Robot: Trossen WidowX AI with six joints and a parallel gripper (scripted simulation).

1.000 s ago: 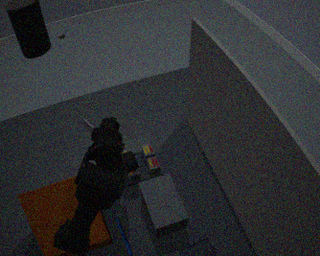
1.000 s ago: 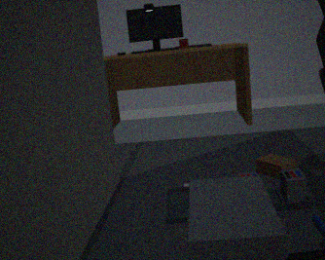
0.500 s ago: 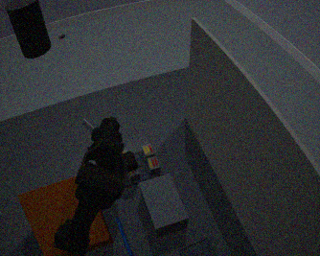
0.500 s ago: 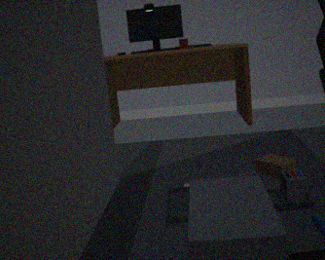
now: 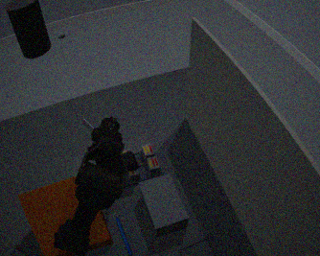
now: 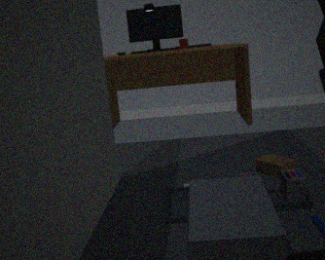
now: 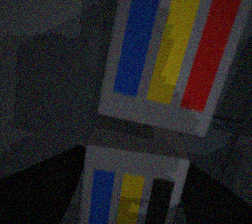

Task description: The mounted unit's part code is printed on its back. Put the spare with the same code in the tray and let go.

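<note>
Now: gripper tip 370 mm to the left of the pale grey tray, 150 mm short of it and 10 mm above it. From my gripper tip the other things lie so: tall panel 340 mm ahead, 210 mm above, 190 mm to the right; grey mounted unit 160 mm to the right, 120 mm ahead, 30 mm above; spare block 20 mm above.
</note>
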